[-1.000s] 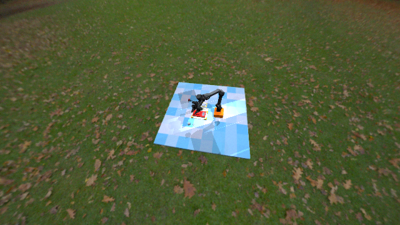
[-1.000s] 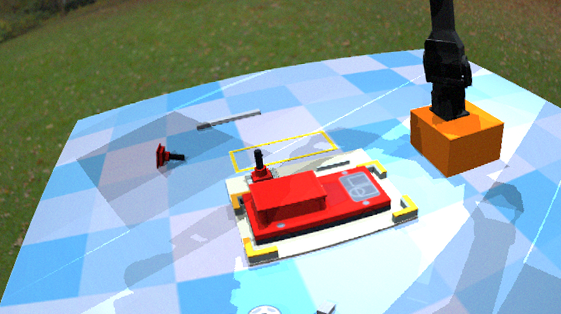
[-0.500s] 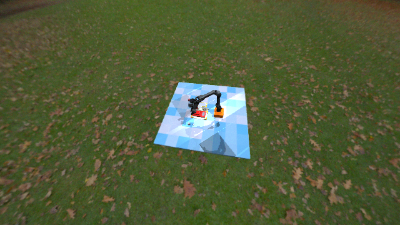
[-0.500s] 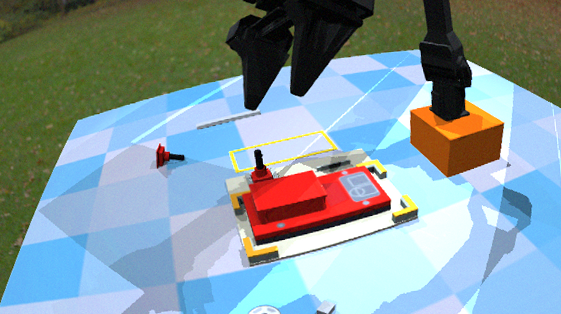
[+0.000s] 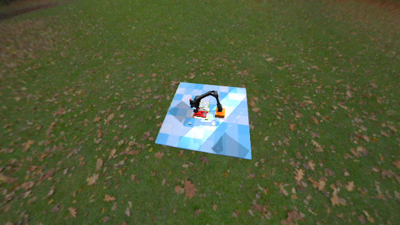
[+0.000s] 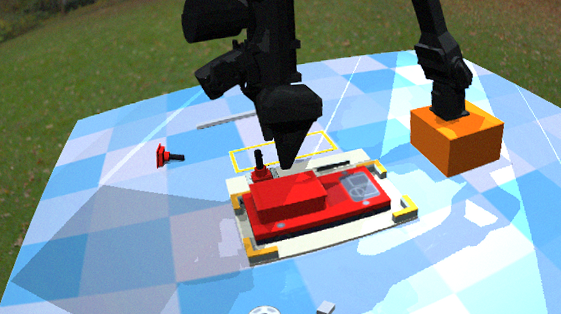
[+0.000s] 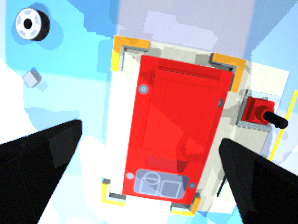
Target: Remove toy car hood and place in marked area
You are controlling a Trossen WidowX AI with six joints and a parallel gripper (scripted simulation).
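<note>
Right now the hood is 8 cm below my gripper tip, 3 cm to the right of it and 1 cm behind it. From my gripper tip the other things lie so: wheel: 17 cm to the left, 11 cm below, 7 cm ahead; thin grey bar: 43 cm to the right, 12 cm below, 2 cm ahead.
</note>
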